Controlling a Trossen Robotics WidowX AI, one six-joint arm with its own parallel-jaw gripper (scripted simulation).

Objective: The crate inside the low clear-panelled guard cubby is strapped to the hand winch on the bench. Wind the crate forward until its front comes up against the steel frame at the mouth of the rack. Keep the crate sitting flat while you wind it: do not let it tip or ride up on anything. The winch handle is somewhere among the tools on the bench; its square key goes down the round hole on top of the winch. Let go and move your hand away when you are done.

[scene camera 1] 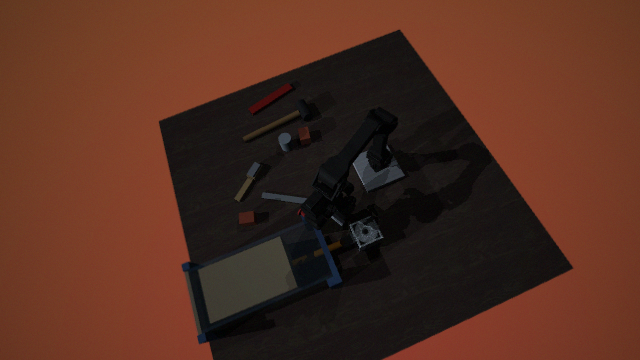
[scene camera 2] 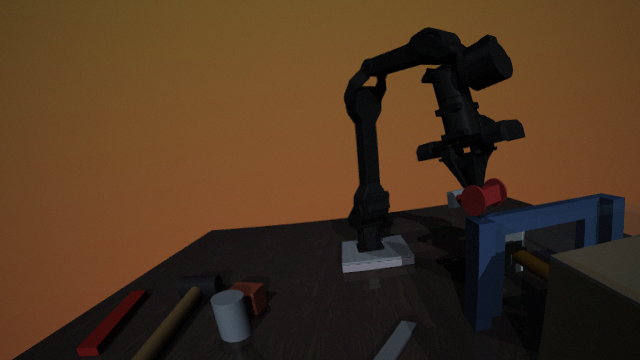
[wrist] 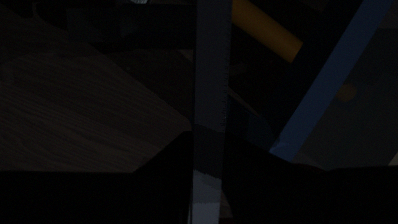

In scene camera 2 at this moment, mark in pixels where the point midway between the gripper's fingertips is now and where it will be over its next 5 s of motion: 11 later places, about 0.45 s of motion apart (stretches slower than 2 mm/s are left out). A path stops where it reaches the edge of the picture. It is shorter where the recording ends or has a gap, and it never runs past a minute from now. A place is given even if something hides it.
My gripper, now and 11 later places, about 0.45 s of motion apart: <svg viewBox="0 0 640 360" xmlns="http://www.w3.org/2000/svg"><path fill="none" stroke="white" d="M475 195L489 191L490 190L490 191L494 190L496 187L498 186L501 182L502 178L503 175L502 172L505 179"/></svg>
